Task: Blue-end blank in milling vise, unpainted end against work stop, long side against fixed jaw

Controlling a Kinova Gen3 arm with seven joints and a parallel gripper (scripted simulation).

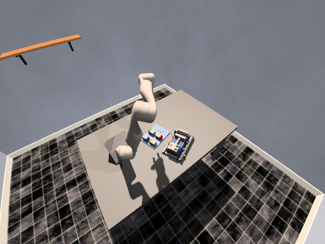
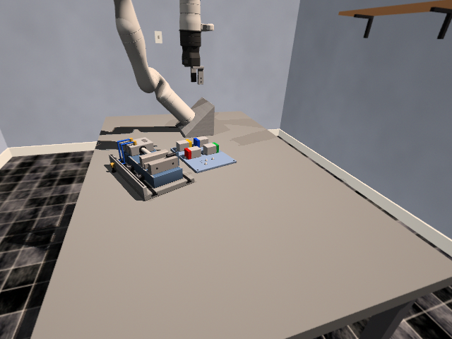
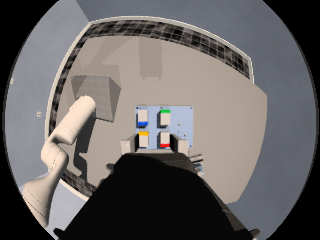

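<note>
Right now my hand is 6 cm past the blue-ended blank, 2 cm to the right of it and 29 cm above it. Round my hand: yellow-ended blank (3 cm behind, 6 cm to the right, 29 cm below); red-ended blank (6 cm ahead, 3 cm to the right, 29 cm below); green-ended blank (2 cm ahead, 6 cm to the left, 29 cm below).
</note>
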